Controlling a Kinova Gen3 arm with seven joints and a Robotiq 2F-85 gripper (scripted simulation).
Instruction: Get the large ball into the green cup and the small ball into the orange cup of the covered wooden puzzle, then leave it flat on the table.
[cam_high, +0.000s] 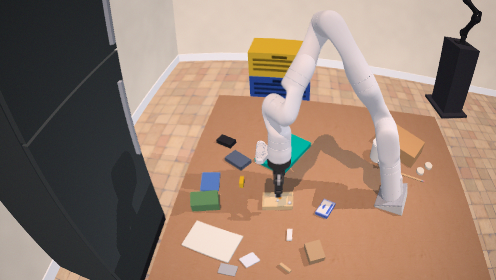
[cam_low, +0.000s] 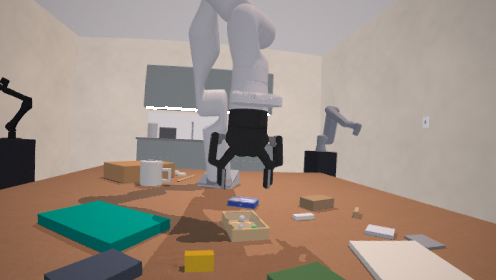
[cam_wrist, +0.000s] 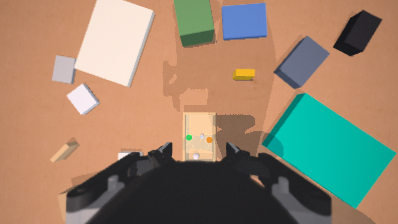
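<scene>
My gripper is now 90 mm above the covered wooden puzzle. The rest, counted from my hand: yellow block: 130 mm ahead, 110 mm to the right, 80 mm below; teal slab: 260 mm to the right, 80 mm below, 50 mm behind; green block: 260 mm ahead, 70 mm below, 10 mm to the right.
</scene>
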